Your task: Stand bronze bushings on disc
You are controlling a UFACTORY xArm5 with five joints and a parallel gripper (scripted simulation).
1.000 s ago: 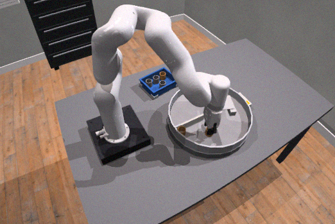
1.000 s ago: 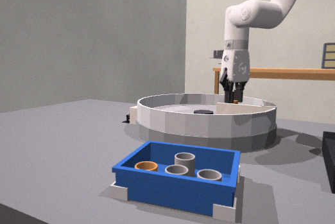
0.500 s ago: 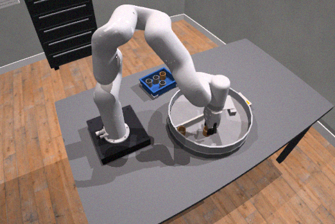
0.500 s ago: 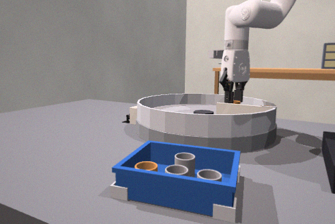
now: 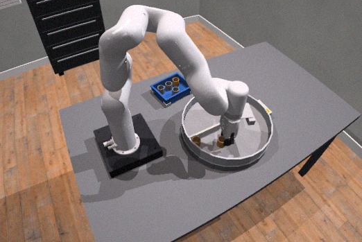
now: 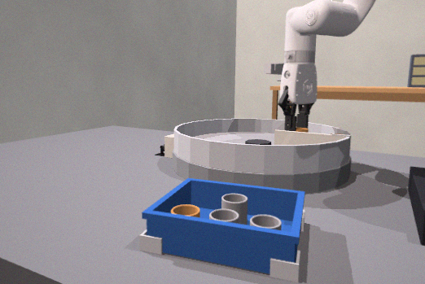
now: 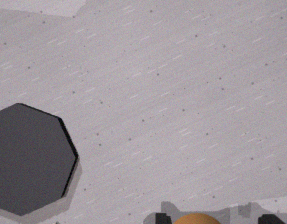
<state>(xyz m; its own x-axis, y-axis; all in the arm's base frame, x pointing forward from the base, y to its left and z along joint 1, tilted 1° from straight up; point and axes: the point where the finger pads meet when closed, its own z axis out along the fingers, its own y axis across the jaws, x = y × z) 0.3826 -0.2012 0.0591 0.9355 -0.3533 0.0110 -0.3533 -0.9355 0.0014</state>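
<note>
Now: hand 460 mm to the right of the blue crate, 80 mm above it and 30 mm past it. Also, from my hand: turntable disc 90 mm to the left, 70 mm ahead, 50 mm below.
</note>
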